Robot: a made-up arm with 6 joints.
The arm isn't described. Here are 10 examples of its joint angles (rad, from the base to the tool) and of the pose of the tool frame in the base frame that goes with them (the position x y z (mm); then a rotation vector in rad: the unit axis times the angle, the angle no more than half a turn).
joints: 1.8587 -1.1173 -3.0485 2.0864 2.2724 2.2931
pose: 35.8 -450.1 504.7 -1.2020 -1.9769 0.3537
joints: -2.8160 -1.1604 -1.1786 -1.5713 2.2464 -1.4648
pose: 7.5 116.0 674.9 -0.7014 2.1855 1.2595
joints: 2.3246 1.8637 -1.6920 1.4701 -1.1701 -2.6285
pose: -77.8 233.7 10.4 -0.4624 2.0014 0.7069
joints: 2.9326 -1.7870 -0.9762 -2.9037 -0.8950 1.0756
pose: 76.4 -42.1 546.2 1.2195 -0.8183 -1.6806
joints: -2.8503 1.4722 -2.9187 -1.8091 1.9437 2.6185
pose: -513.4 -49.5 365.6 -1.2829 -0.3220 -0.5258
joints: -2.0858 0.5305 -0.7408 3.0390 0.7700 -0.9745
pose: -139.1 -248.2 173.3 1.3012 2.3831 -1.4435
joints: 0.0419 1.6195 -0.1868 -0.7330 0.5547 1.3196
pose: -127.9 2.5 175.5 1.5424 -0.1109 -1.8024
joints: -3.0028 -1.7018 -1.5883 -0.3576 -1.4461 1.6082
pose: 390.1 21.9 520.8 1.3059 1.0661 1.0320
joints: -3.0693 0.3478 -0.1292 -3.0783 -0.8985 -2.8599
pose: -7.7 -7.4 298.1 0.2831 2.0107 0.1984
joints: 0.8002 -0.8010 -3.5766 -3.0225 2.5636 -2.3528
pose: -256.0 -281.1 441.3 -2.6440 -0.1177 -0.7262
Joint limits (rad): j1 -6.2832..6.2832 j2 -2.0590..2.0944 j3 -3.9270..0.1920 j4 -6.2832..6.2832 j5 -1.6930..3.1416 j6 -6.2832..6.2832
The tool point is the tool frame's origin. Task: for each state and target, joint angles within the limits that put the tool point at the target. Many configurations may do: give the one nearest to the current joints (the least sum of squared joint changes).
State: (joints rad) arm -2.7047 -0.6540 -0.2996 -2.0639 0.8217 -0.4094
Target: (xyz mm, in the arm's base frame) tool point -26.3 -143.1 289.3
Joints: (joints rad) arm -2.0097 -0.7213 0.0168 -2.0331 0.2700 -0.4094
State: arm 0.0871 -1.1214 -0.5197 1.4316 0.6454 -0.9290
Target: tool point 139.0 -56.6 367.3
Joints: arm -0.1935 -1.3684 0.1164 1.5282 0.3931 -0.9290
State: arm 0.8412 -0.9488 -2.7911 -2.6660 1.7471 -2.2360
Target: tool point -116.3 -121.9 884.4
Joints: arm 0.6513 -0.5071 -2.5521 -2.7707 1.4112 -2.2360
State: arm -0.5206 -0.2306 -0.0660 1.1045 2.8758 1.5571
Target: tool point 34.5 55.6 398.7
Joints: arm -0.3201 -0.4546 0.1185 1.0452 3.0526 1.5571
